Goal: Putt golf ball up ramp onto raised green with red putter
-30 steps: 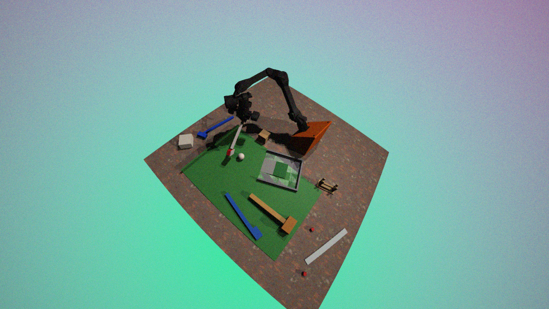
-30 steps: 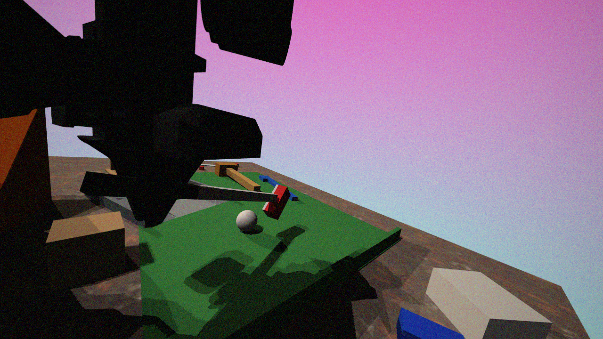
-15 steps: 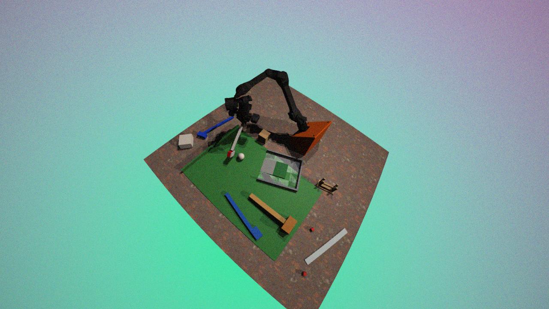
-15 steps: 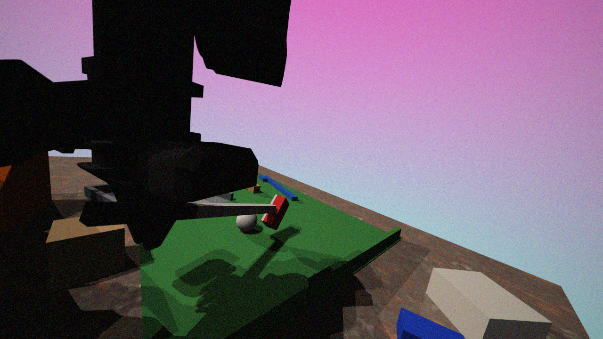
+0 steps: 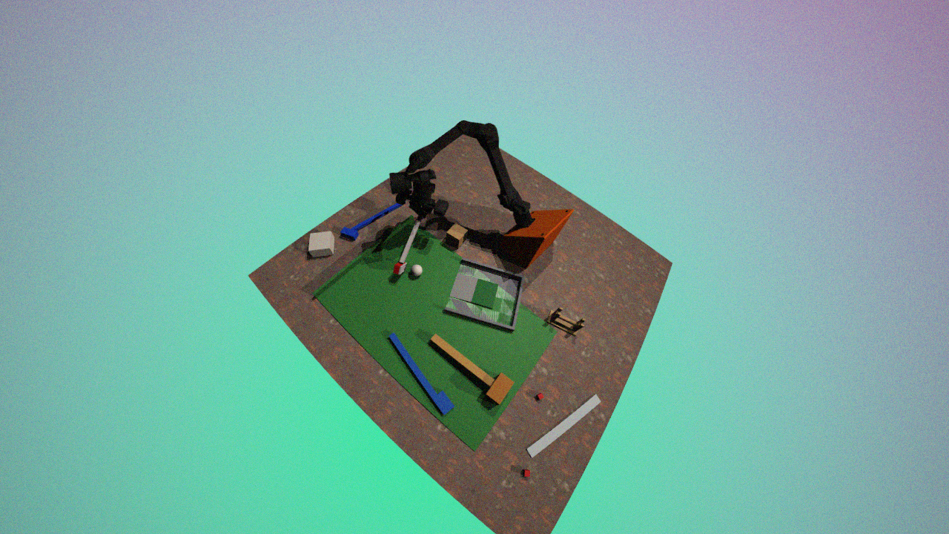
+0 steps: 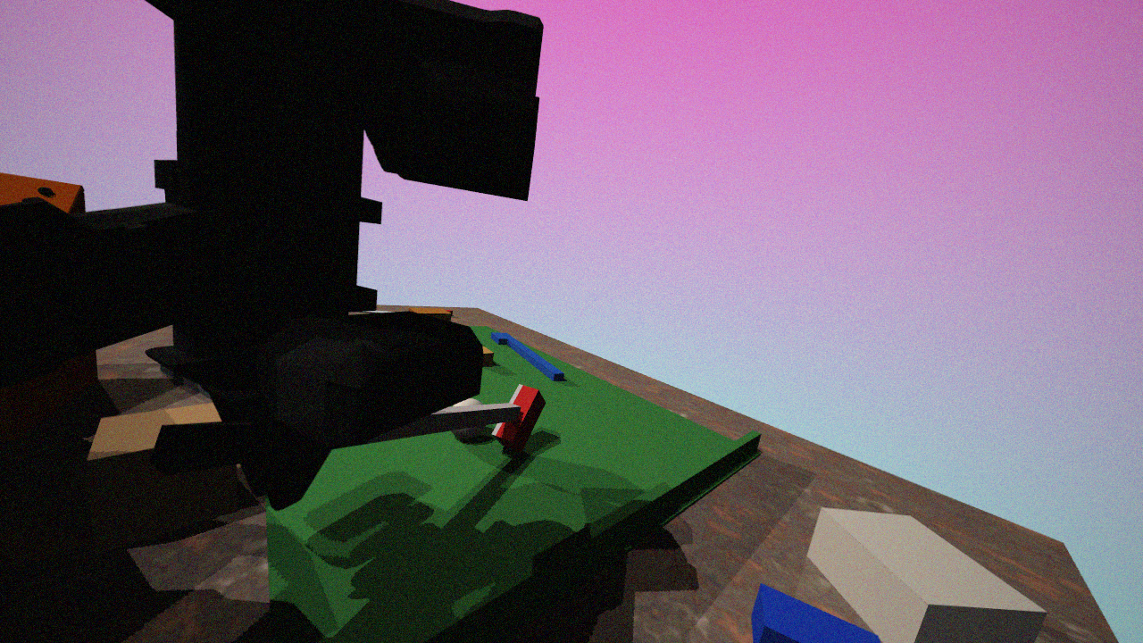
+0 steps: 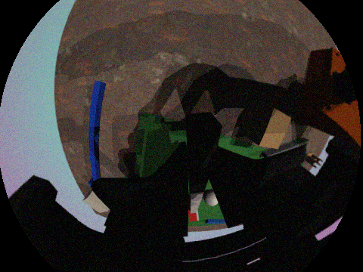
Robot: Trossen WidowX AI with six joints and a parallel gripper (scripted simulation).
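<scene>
The tan block lies 5 cm behind my gripper tip, 14 cm to the left of it and 4 cm below it. Round my gripper tip: red putter (10 cm ahead, 4 cm to the left); white golf ball (17 cm ahead, 13 cm to the left, 5 cm below); blue putter (11 cm ahead, 18 cm to the right, 6 cm below).
</scene>
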